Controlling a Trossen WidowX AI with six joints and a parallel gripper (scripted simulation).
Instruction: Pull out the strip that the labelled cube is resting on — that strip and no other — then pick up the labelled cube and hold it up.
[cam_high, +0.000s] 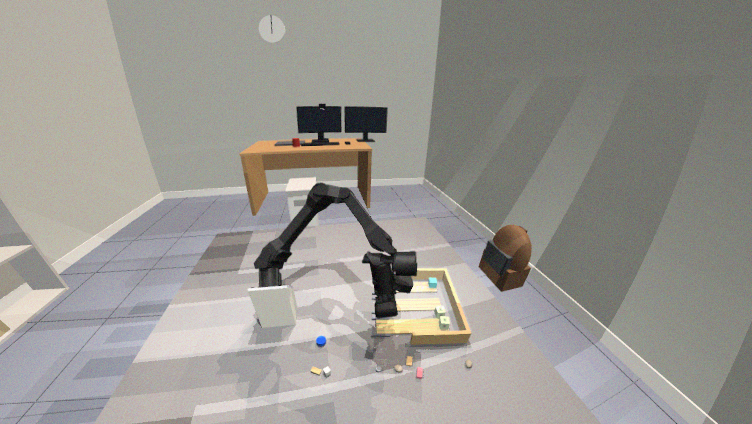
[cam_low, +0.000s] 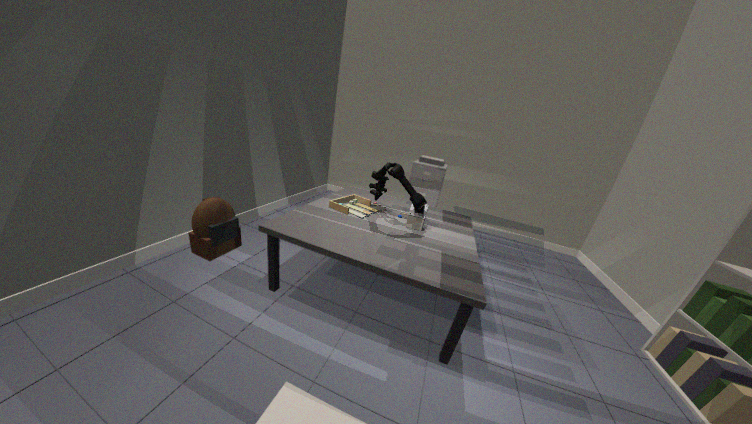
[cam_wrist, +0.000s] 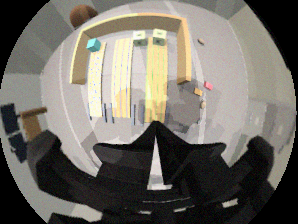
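My gripper tip is 9 cm short of the strip, 3 cm to the left of it and 9 cm above it. Also, from my gripper tip: blue disc: 22 cm behind, 1 cm to the right, 9 cm below.
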